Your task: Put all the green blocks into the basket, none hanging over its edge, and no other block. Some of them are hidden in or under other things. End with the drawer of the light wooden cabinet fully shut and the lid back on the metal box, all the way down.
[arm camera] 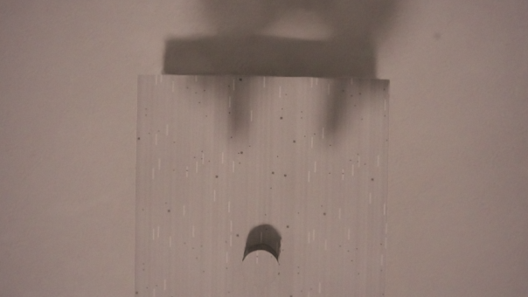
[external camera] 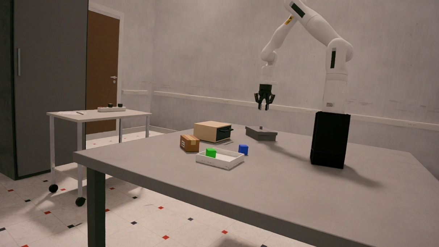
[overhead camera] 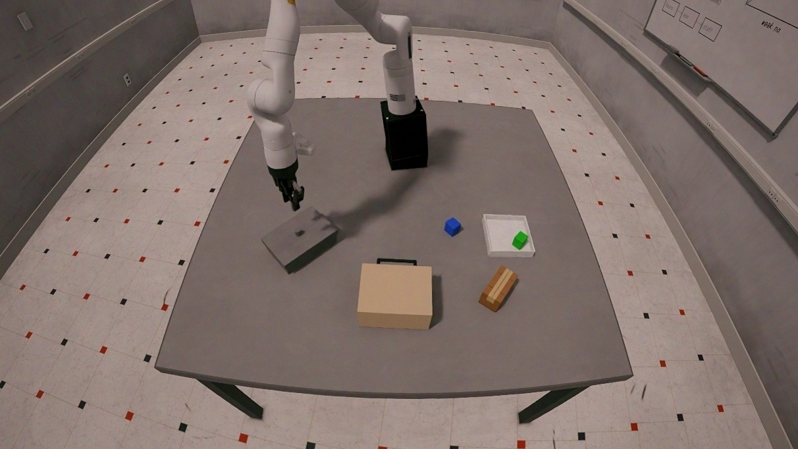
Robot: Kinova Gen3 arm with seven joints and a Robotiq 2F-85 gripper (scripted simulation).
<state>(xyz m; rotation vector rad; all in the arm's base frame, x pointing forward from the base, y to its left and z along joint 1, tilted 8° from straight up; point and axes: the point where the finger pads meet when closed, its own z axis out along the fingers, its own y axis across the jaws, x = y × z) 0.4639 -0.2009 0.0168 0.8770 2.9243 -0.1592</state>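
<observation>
Right now the lid is 140 mm below my hand. Round my hand: light wooden cabinet 310 mm to the left, 150 mm below, 120 mm ahead; metal box 160 mm below; drawer 310 mm to the left, 150 mm below, 110 mm ahead.
</observation>
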